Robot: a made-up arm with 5 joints.
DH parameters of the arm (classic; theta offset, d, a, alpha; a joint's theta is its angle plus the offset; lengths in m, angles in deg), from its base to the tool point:
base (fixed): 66.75 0 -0.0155 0
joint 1: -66.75 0.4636 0.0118 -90
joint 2: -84.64 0 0.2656 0
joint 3: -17.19 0 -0.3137 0
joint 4: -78.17 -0.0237 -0.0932 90
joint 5: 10.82 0 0.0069 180
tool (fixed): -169.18 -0.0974 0 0
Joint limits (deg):
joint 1: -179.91..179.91
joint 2: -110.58..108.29
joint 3: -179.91..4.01
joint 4: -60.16..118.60
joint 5: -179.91..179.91
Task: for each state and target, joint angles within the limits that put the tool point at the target. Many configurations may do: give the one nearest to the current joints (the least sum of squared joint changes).
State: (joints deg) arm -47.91 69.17 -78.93 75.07 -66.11
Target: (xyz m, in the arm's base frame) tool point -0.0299 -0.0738 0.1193
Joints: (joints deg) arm -84.36 84.31 -54.46 81.68 -68.31
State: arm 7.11 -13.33 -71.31 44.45 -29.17
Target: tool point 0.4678 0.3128 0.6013
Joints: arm 37.19 23.94 -91.71 36.06 -29.35
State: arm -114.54 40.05 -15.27 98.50 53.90
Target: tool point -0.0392 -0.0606 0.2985
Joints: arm -107.67 36.80 -22.74 97.34 54.21
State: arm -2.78 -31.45 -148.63 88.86 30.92
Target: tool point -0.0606 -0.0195 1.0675
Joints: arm -14.84 -35.40 -141.04 99.65 31.71
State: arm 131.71 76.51 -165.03 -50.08 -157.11
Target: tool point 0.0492 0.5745 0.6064
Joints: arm 87.30 84.56 -163.39 -55.89 -156.74
